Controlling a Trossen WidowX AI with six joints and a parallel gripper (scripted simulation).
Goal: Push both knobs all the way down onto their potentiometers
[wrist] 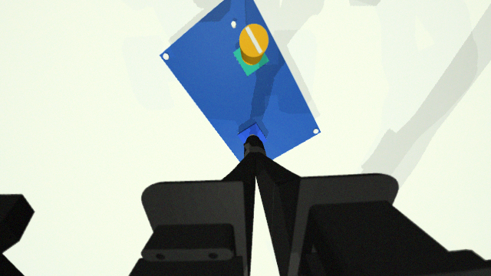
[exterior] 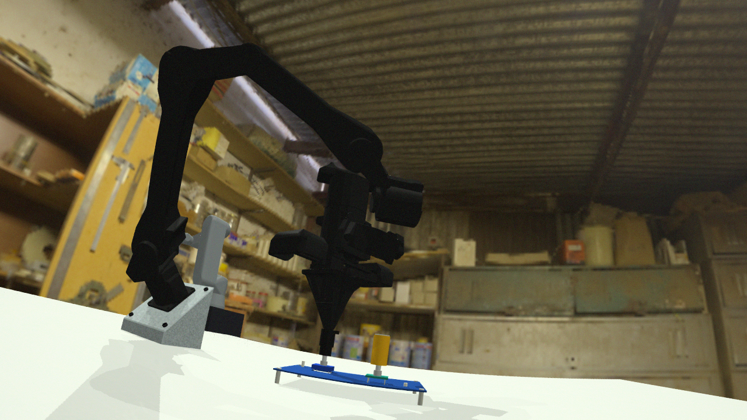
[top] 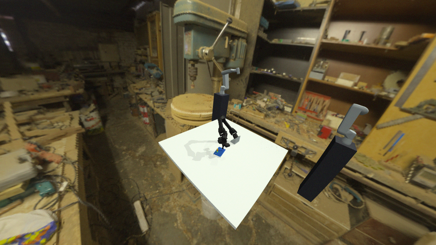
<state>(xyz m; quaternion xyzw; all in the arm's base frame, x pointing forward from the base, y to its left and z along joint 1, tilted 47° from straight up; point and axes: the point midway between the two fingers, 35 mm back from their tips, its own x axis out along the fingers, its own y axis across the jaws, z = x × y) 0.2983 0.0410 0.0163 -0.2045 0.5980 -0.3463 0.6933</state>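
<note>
My gripper tip is 10 mm above the black knob. Round my gripper tip: yellow knob 80 mm ahead, 20 mm to the right, 10 mm below.
</note>
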